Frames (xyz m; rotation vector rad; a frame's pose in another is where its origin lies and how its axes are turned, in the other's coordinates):
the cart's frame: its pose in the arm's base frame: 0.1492 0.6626 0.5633 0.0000 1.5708 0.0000
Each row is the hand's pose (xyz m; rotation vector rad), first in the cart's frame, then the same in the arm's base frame.
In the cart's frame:
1: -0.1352 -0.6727 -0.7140 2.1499 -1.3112 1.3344
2: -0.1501 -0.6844 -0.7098 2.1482 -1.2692 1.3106
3: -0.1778 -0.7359 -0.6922 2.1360 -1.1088 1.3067
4: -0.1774 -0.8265 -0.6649 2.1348 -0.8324 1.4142
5: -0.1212 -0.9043 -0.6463 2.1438 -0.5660 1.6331
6: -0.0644 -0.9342 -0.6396 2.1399 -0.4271 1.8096
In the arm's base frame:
1: -0.5648 -0.0101 0.6985 2.1393 -0.5480 -0.5007
2: -0.5606 -0.0218 0.7134 2.1388 -0.5007 -0.5180
3: -0.5430 -0.0733 0.7411 2.1810 -0.3480 -0.5254
4: -0.5157 -0.1639 0.7407 2.3306 -0.1429 -0.4732
5: -0.4971 -0.2417 0.6845 2.5531 -0.0170 -0.3452
6: -0.4904 -0.2716 0.6277 2.7022 0.0076 -0.2260

